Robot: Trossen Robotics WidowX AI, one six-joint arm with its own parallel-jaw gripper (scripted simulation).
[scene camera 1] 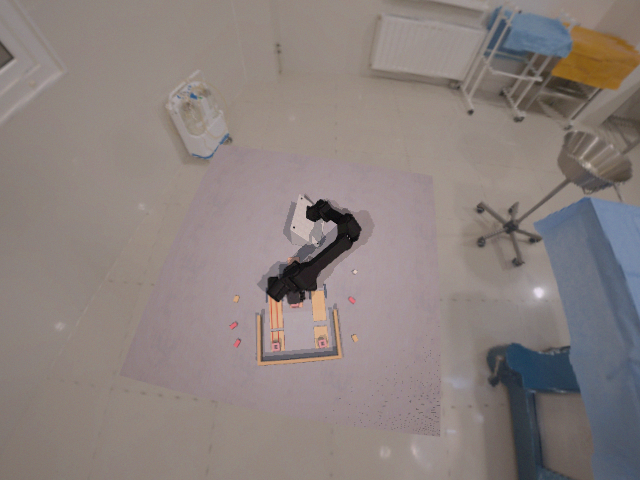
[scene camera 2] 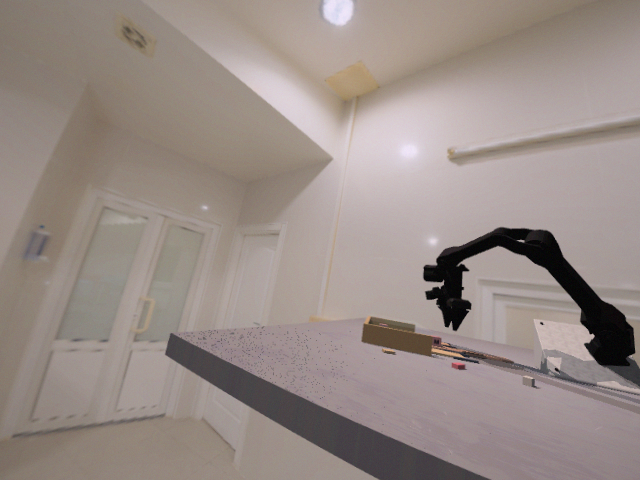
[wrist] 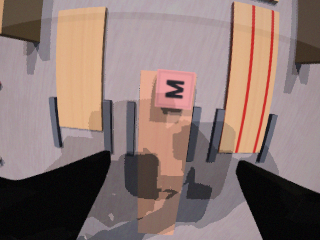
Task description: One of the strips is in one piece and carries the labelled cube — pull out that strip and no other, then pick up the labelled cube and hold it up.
Path:
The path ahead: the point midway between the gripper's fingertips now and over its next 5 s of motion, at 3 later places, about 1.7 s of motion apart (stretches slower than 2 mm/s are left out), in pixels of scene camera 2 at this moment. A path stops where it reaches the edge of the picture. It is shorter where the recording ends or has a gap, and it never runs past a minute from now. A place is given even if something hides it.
The gripper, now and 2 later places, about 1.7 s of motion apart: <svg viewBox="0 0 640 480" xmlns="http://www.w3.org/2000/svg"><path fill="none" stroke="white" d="M450 328L438 342L477 327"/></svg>

